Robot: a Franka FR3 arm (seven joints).
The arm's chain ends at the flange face. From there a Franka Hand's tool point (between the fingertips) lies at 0.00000 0.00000 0.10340 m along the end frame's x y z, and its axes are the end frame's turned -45 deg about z.
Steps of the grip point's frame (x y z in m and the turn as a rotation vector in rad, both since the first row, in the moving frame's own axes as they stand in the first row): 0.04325, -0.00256, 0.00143, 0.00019, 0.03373, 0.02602; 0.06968, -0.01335, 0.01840, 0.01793, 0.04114, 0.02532; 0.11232, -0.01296, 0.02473, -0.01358, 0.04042, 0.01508; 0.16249, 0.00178, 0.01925, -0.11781, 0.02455, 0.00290; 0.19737, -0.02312, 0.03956, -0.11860, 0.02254, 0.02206; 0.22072, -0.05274, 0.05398, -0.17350, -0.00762, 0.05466
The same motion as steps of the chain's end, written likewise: 0.02629, -0.02995, 0.00149, 0.02399, 0.02372, 0.02602; 0.03808, -0.05442, 0.01850, 0.04177, 0.01641, 0.02532; 0.06630, -0.08665, 0.02482, 0.01898, 0.03818, 0.01508; 0.10578, -0.12046, 0.02000, -0.06594, 0.10066, 0.00290; 0.11300, -0.16303, 0.04031, -0.06792, 0.09980, 0.02206; 0.10708, -0.20687, 0.05553, -0.12807, 0.11729, 0.05466
